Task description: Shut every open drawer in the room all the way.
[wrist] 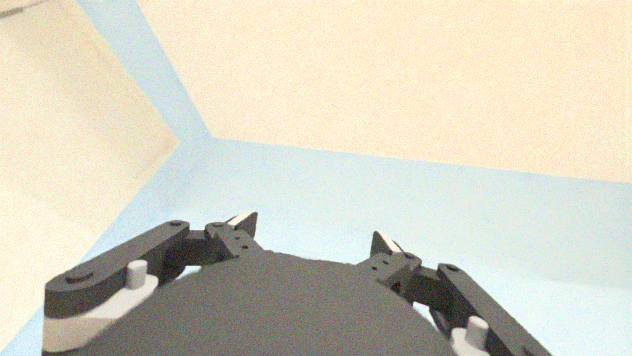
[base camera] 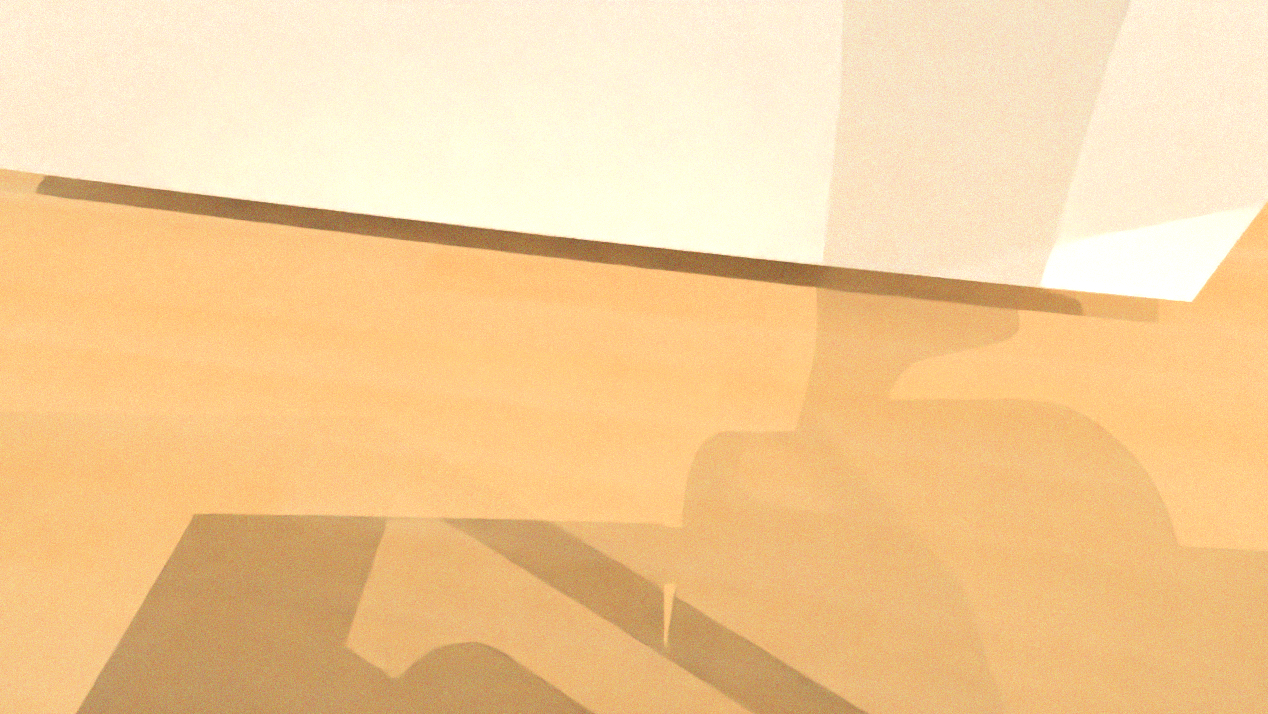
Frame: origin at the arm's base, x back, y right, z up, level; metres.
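Seen in the pictures: gripper, fingertip midpoint: point(wrist: 313, 233).
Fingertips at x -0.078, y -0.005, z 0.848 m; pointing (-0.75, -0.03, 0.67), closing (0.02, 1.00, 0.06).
A point is followed by its place in that frame.
A white furniture front point(base camera: 496, 115) {x -0.574, y -0.117, z -0.263 m} fills the upper part of the base camera view. Its lower edge stands just above the wooden floor, with a dark strip of shadow beneath, and its lower right corner shows at the right. No handle or drawer gap shows on this part, so I cannot tell how far any drawer is out. My gripper point(wrist: 313, 233) {x -0.077, y -0.005, z 0.848 m} is open, with no object between its fingertips. It is tilted upward, towards the upper walls and ceiling. No drawer shows in the wrist view.
The wooden floor point(base camera: 354, 354) {x -0.474, y -0.220, z -0.397 m} lies in front of the white front, crossed by shadows of the arm and base. In the wrist view, pale blue walls point(wrist: 400, 200) {x -1.123, y 0.505, z 1.644 m} meet the cream ceiling point(wrist: 400, 75) {x -0.508, y 0.270, z 2.040 m}. A cream panel point(wrist: 65, 125) {x -0.641, y -1.173, z 1.306 m} stands at the left.
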